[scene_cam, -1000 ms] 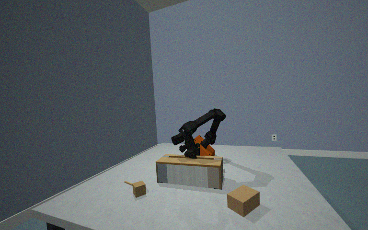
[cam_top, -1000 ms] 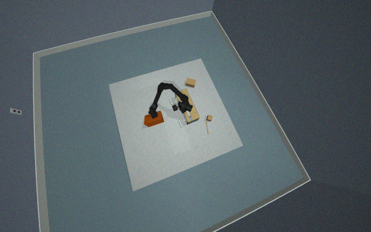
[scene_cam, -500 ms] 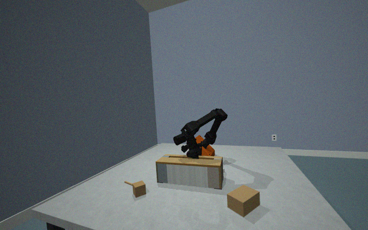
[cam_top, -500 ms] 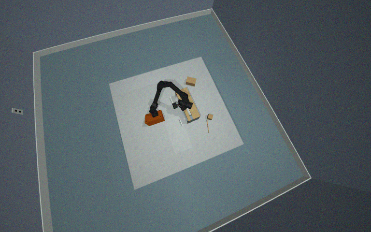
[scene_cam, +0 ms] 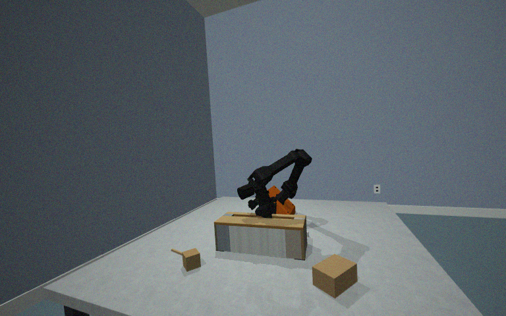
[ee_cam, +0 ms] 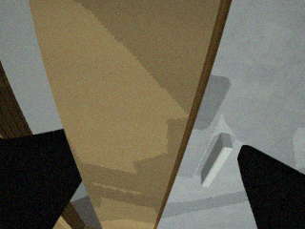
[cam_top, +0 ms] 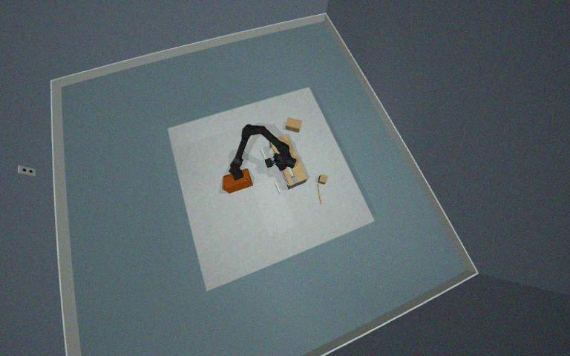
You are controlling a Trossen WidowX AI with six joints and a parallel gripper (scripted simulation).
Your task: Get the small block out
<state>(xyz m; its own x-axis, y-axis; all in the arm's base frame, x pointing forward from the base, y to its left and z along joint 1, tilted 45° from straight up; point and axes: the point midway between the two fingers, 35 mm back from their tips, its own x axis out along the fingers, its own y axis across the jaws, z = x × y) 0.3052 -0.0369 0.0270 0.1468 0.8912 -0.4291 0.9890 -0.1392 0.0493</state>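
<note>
Right now the box is 3 cm ahead of my gripper tip, 4 cm to the right of it and 2 cm below it. Round my gripper tip: purple block (6 cm ahead, 2 cm to the left).
</note>
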